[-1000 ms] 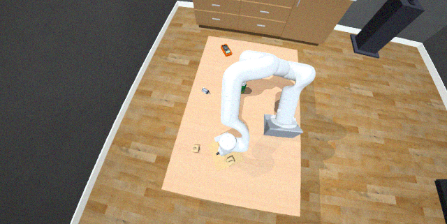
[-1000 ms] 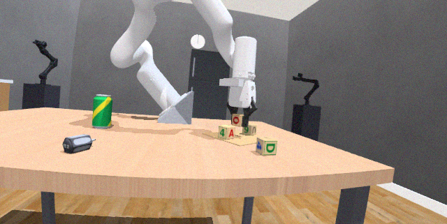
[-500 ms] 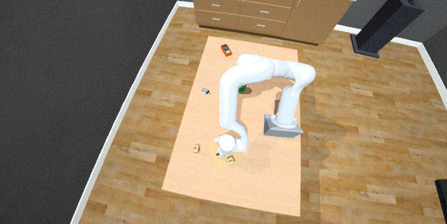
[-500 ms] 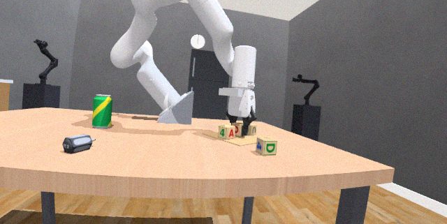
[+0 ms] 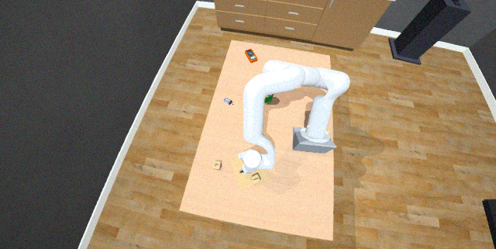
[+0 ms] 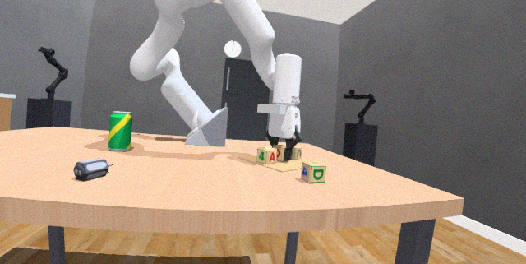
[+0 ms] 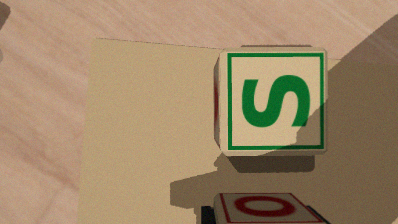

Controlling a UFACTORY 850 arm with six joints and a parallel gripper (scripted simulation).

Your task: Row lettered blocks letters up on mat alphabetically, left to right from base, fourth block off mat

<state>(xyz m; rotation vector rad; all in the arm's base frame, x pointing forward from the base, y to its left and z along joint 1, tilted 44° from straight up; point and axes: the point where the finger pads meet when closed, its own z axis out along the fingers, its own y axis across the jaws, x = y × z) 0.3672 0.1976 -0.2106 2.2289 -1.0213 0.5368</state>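
My gripper is now 3 cm above the tan mat. The rest, counted from my hand: grey device: 26 cm ahead, 43 cm to the right, 1 cm below; yellow can: 2 cm behind, 52 cm to the right, 3 cm above.
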